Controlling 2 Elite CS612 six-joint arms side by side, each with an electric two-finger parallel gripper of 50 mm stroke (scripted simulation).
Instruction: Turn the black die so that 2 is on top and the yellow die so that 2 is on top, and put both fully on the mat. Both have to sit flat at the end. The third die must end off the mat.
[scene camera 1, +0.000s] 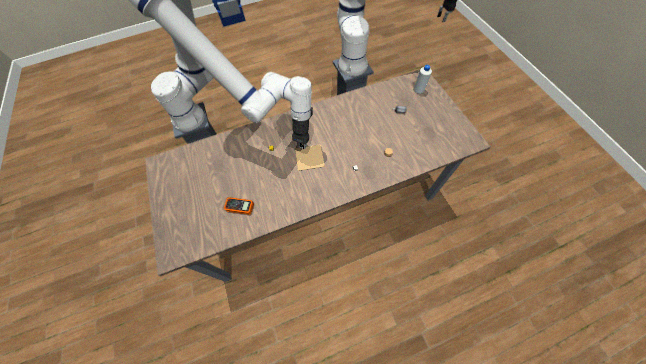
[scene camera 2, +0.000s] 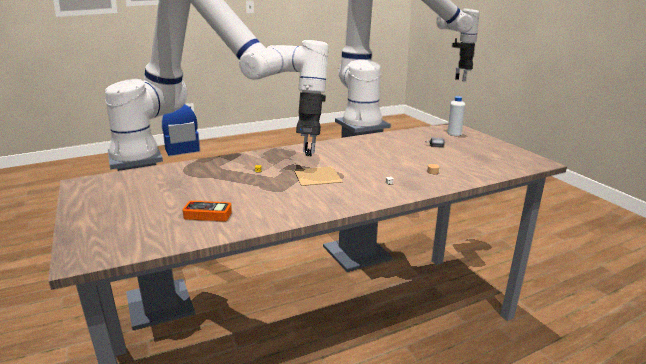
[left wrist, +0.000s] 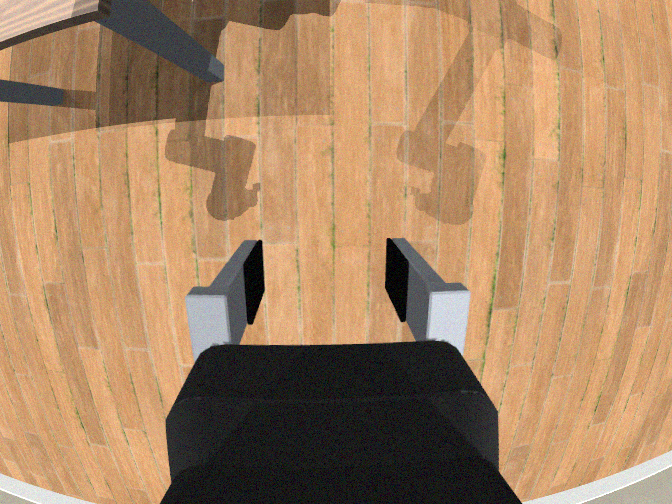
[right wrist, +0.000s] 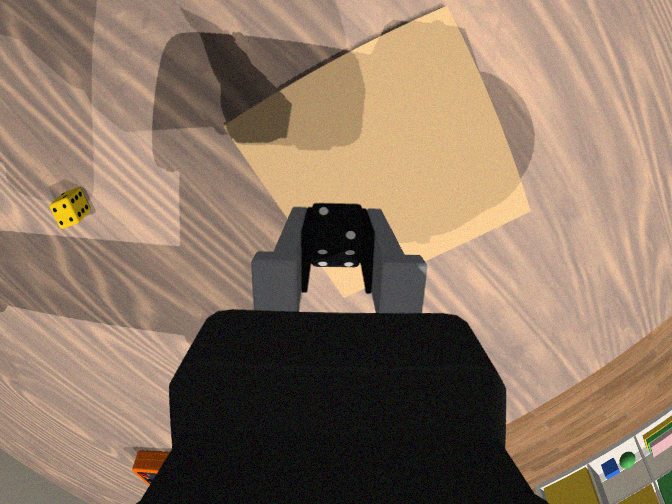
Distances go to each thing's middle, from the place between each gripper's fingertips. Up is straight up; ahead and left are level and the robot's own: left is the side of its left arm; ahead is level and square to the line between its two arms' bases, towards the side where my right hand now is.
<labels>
Right now my right hand (scene camera 2: 308, 152) is 2 cm above the black die (right wrist: 336, 230). From my right hand the other things lie so: tan mat (right wrist: 404, 123) (3 cm ahead, 2 cm to the left, 10 cm below); then yellow die (right wrist: 71, 207) (11 cm behind, 15 cm to the right, 9 cm below).
Now: the tan mat 1110 mm to the right of my left hand, 530 mm ahead of it and 170 mm below it. The rest, counted from my left hand: black die 1130 mm to the right, 510 mm ahead, 90 mm below; then yellow die 1280 mm to the right, 400 mm ahead, 170 mm below.
</labels>
